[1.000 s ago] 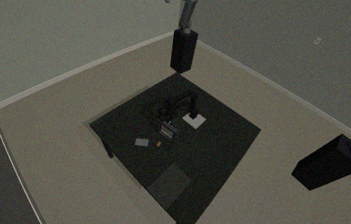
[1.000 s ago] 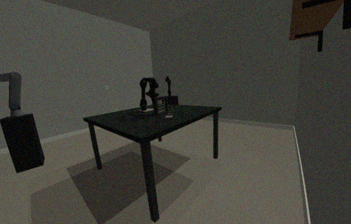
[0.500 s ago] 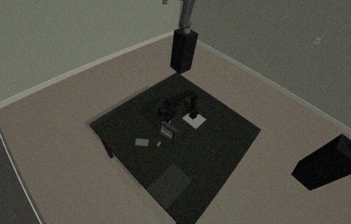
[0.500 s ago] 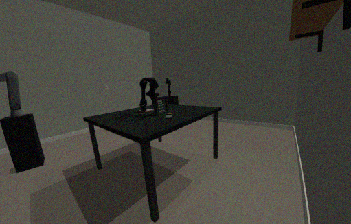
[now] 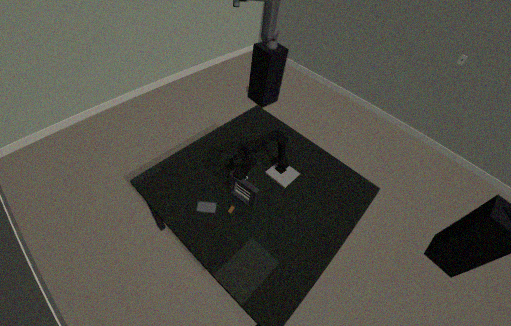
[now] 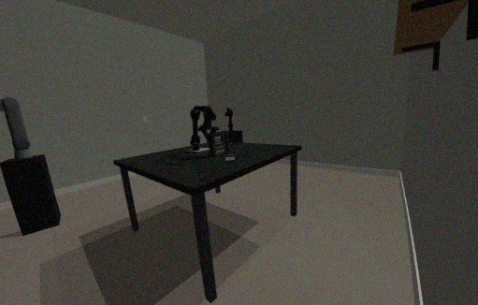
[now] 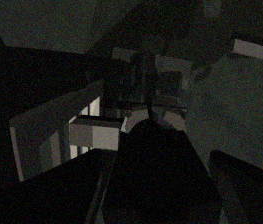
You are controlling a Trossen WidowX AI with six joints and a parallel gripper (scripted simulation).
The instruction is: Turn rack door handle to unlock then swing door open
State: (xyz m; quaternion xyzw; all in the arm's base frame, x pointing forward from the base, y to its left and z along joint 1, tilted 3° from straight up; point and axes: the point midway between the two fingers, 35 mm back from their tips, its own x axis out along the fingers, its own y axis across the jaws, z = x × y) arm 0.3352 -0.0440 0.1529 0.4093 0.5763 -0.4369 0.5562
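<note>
Now: gripper tip 20 mm above the dark handle and 10 mm to the right of it. Round my gripper tip: small orange piece (170 mm ahead, 140 mm below, 90 mm to the left).
</note>
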